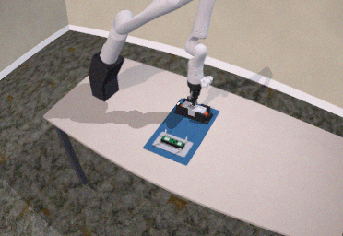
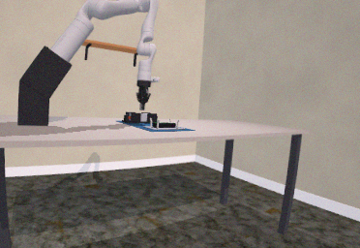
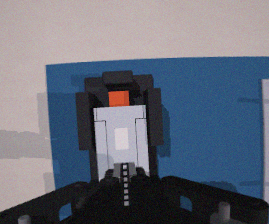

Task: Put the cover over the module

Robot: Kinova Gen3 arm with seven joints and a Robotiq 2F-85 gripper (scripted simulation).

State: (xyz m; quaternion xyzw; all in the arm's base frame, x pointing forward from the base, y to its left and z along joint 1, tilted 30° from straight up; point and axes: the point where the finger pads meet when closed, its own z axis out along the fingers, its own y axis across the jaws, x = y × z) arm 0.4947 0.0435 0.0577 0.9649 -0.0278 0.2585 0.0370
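Now: hand 6 cm above the light grey cover.
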